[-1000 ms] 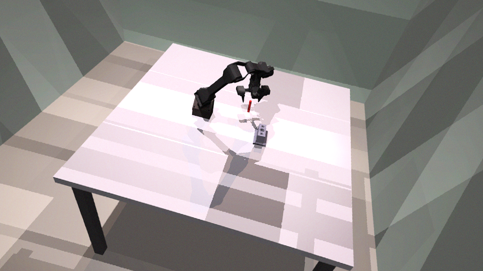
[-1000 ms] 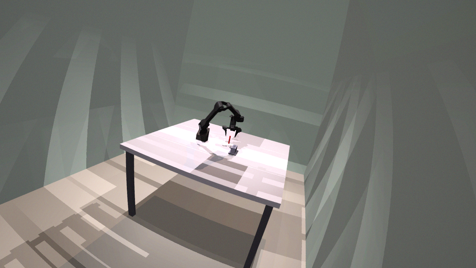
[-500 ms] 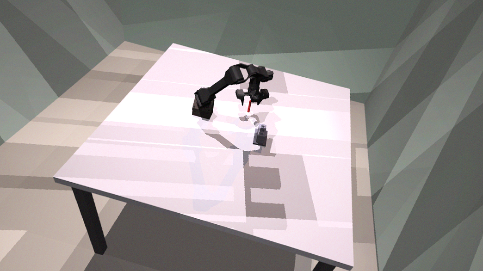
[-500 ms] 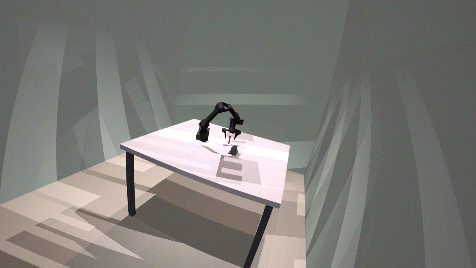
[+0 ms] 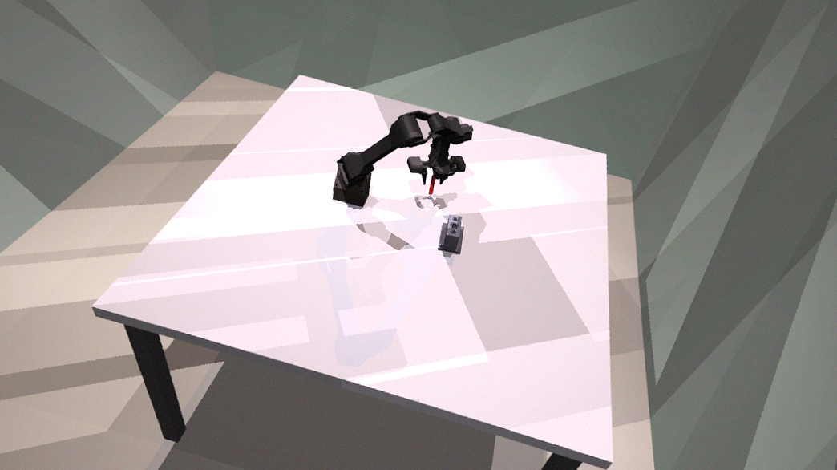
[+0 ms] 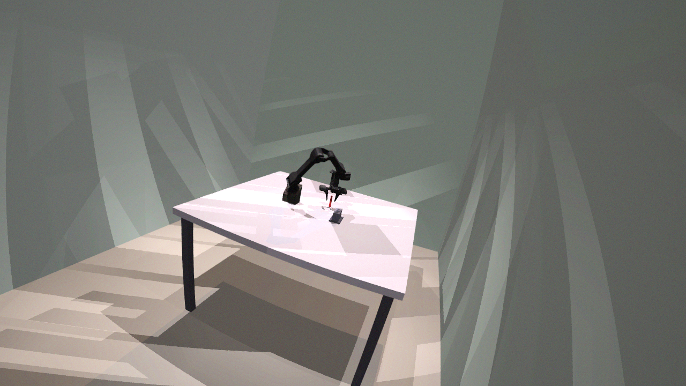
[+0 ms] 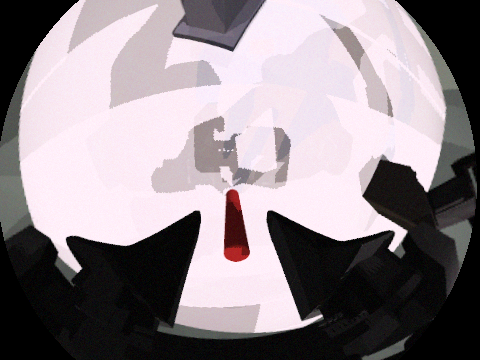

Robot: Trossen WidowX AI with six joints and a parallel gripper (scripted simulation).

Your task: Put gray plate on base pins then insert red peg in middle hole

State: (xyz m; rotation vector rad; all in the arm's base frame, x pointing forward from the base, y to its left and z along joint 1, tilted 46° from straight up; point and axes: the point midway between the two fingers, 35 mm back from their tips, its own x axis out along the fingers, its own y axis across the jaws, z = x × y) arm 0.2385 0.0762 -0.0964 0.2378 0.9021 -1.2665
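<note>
The red peg is right at my gripper tip. Round my gripper tip: base (190 mm to the right, 110 mm ahead, 30 mm below); gray plate (190 mm to the right, 110 mm ahead).
</note>
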